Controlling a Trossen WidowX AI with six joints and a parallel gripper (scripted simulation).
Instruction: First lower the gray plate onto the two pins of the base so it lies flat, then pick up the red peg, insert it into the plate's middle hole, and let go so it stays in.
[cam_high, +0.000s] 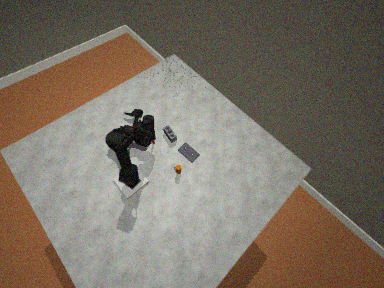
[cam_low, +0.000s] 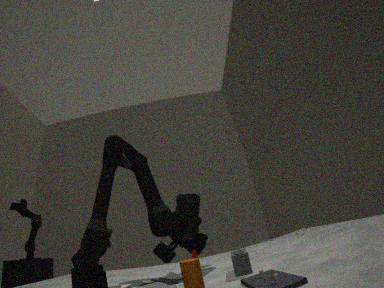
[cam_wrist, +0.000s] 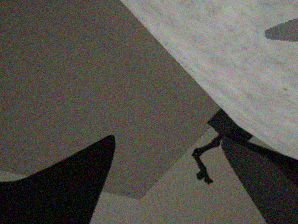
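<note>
Now: the gray plate 150 mm ahead of my gripper tip, 230 mm to the right of it and 80 mm below it. Also, from my gripper tip: red peg 40 mm ahead, 190 mm to the right, 80 mm below; then small orange block 430 mm to the right, 80 mm below; then dark flat base 130 mm ahead, 390 mm to the right, 110 mm below.
</note>
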